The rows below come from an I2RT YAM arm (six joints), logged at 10 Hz.
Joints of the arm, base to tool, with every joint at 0 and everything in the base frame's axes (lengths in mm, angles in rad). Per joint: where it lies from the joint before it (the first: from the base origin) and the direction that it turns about. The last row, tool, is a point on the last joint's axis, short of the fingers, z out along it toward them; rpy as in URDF.
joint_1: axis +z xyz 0 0 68
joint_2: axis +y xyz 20 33.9 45.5
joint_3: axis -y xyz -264 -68.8 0
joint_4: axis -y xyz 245 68.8 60
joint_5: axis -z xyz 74 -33.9 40.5
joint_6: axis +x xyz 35.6 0 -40.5
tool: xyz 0 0 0 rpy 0 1.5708 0
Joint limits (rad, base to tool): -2.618..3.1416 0..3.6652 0..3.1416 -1.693..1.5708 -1.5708..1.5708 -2.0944..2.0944
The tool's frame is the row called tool.
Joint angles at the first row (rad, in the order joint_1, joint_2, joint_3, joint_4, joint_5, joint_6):
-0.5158, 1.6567, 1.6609, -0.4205, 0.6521, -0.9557
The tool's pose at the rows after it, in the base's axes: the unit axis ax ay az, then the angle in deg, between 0 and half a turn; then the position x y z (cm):
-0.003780, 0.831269, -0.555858, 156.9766, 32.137, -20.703, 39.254
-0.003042, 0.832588, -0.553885, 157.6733, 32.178, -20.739, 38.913
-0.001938, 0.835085, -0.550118, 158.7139, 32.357, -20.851, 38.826
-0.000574, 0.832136, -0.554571, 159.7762, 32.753, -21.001, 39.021
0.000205, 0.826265, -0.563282, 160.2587, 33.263, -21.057, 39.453
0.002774, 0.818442, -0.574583, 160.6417, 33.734, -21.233, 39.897
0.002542, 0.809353, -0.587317, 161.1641, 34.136, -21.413, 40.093
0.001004, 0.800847, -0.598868, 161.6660, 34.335, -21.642, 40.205
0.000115, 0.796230, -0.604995, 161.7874, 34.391, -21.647, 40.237
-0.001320, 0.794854, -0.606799, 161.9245, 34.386, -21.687, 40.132
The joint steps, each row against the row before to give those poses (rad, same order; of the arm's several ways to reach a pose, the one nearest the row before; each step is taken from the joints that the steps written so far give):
0.0002, 0.0016, -0.0101, 0.0032, 0.0019, 0.0000
0.0002, 0.0026, -0.0063, -0.0038, 0.0070, 0.0032
0.0005, 0.0136, 0.0191, -0.0271, 0.0096, 0.0066
0.0032, 0.0199, 0.0300, -0.0119, 0.0221, -0.0074
0.0067, 0.0199, 0.0339, 0.0015, 0.0226, -0.0141
0.0034, 0.0194, 0.0304, 0.0139, 0.0232, -0.0191
0.0023, 0.0133, 0.0112, 0.0332, 0.0220, -0.0303
-0.0017, 0.0063, -0.0004, 0.0384, 0.0146, -0.0336
0.0010, -0.0013, -0.0075, 0.0243, 0.0075, -0.0171
-0.0008, -0.0015, -0.0082, 0.0120, 0.0009, -0.0083

